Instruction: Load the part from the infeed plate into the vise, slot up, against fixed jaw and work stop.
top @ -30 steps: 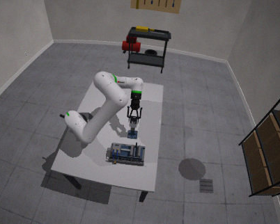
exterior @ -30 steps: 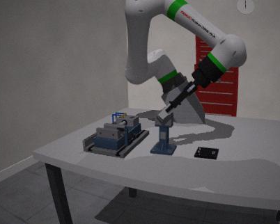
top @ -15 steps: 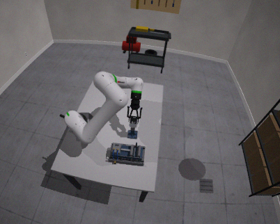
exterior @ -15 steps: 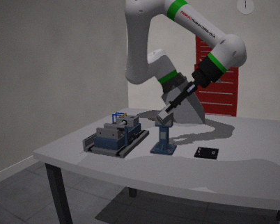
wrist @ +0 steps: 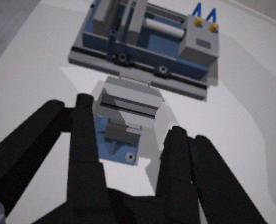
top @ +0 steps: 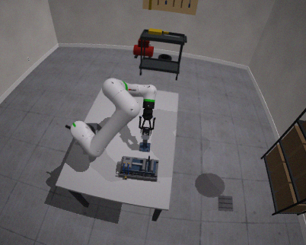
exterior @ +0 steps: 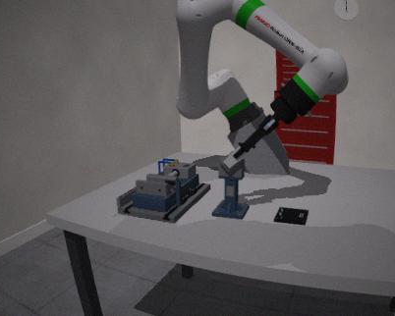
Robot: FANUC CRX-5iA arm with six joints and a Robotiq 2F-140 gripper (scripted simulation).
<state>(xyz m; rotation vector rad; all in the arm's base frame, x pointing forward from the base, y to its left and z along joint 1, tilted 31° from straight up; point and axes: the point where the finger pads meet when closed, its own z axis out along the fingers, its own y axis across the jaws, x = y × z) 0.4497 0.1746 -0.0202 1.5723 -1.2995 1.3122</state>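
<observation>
The part lies 1 cm to the right of my hand and 1 cm below it. Also, from my hand: air cylinder rod 23 cm to the right, 10 cm below; then blue work stop 8 cm ahead, 15 cm to the right, 11 cm below; then black infeed plate 3 cm behind, 16 cm to the left, 17 cm below.
</observation>
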